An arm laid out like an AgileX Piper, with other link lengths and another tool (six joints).
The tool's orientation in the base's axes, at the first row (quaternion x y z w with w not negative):
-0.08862 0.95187 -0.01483 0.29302
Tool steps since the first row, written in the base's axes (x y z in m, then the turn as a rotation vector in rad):
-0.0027 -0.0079 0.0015 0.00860 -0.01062 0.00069
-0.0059 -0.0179 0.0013 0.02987 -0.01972 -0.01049
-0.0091 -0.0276 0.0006 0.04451 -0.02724 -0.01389
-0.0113 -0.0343 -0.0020 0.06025 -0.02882 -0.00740
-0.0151 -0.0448 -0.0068 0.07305 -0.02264 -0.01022
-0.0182 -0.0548 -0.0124 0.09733 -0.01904 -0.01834
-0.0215 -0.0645 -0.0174 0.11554 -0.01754 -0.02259
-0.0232 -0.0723 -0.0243 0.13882 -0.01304 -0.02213
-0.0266 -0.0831 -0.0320 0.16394 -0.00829 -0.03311
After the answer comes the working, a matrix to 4 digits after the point.
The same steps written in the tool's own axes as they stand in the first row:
0.0028 -0.0075 -0.0029 -0.00549 -0.01188 0.00400
0.0072 -0.0168 -0.0048 -0.01495 -0.02334 0.02496
0.0120 -0.0257 -0.0063 -0.02362 -0.03281 0.03580
0.0164 -0.0318 -0.0055 -0.03974 -0.03740 0.03921
0.0240 -0.0411 -0.0039 -0.04967 -0.03314 0.04887
0.0314 -0.0500 -0.0012 -0.06553 -0.03284 0.06928
0.0386 -0.0586 0.0008 -0.07823 -0.03393 0.08304
0.0452 -0.0655 0.0054 -0.09820 -0.03327 0.09582
0.0541 -0.0749 0.0096 -0.11336 -0.03174 0.11910

The tool's axes in the first row as the columns of a matrix, in the base's axes (rounded; the answer above uses it unrounded):
-0.8126 -0.1600 0.5605
-0.1774 0.9839 0.0237
-0.5552 -0.0802 -0.8278

